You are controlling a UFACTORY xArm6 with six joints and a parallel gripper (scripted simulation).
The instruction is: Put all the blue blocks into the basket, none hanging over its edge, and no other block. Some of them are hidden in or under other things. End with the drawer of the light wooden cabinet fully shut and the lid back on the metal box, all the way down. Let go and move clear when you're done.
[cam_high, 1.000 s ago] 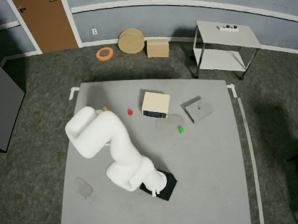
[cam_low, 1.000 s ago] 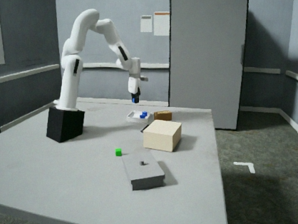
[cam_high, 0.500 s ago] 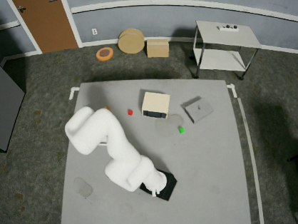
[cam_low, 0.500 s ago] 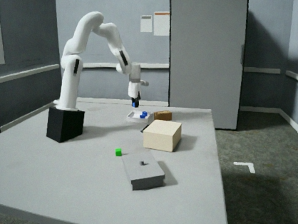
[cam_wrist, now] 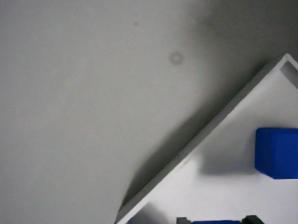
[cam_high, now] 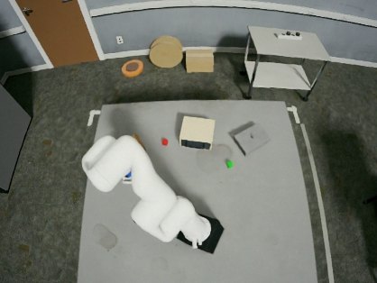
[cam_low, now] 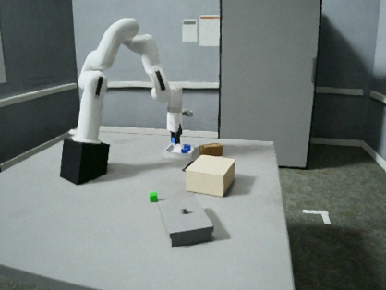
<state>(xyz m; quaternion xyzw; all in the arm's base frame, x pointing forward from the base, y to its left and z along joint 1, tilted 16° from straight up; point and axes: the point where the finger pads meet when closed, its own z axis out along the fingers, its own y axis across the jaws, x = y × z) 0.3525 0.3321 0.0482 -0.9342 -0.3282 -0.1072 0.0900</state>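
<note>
My hand is 50 mm above the white basket, 30 mm to the left of it and 30 mm short of it. The rest, counted from my hand: light wooden cabinet: 400 mm to the right, 210 mm ahead, 20 mm below; then brown box: 190 mm ahead, 40 mm to the right, 30 mm below; then dark-rimmed drawer: 390 mm to the right, 200 mm ahead, 20 mm below.
</note>
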